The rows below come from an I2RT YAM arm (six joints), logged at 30 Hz.
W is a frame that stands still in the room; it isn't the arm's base.
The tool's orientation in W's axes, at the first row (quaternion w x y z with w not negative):
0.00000 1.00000 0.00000 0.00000
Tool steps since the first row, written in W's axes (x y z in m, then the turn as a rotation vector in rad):
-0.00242 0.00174 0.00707 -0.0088 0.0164 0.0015
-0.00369 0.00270 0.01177 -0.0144 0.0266 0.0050
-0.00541 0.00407 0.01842 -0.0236 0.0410 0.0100
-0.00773 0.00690 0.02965 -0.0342 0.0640 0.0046
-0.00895 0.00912 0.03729 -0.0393 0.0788 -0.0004
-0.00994 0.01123 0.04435 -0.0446 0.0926 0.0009
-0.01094 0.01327 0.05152 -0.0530 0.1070 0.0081
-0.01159 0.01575 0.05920 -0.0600 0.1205 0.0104
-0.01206 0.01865 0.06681 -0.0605 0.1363 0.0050
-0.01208 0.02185 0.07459 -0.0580 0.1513 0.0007
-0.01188 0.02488 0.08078 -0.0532 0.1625 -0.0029
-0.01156 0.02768 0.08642 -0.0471 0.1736 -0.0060
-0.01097 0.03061 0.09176 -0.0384 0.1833 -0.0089
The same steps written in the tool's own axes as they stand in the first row. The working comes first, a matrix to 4 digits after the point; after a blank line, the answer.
The tool's axes in the first row as the columns of a matrix, in W's axes (used below as rounded here):
1.0000 0.0000 0.0000
0.0000 -1.0000 0.0000
0.0000 0.0000 -1.0000

-0.00242 -0.00174 -0.00707 -0.0088 -0.0164 -0.0015
-0.00369 -0.00270 -0.01177 -0.0144 -0.0266 -0.0050
-0.00541 -0.00407 -0.01842 -0.0236 -0.0410 -0.0100
-0.00773 -0.00690 -0.02965 -0.0342 -0.0640 -0.0046
-0.00895 -0.00912 -0.03729 -0.0393 -0.0788 0.0004
-0.00994 -0.01123 -0.04435 -0.0446 -0.0926 -0.0009
-0.01094 -0.01327 -0.05152 -0.0530 -0.1070 -0.0081
-0.01159 -0.01575 -0.05920 -0.0600 -0.1205 -0.0104
-0.01206 -0.01865 -0.06681 -0.0605 -0.1363 -0.0050
-0.01208 -0.02185 -0.07459 -0.0580 -0.1513 -0.0007
-0.01188 -0.02488 -0.08078 -0.0532 -0.1625 0.0029
-0.01156 -0.02768 -0.08642 -0.0471 -0.1736 0.0060
-0.01097 -0.03061 -0.09176 -0.0384 -0.1833 0.0089

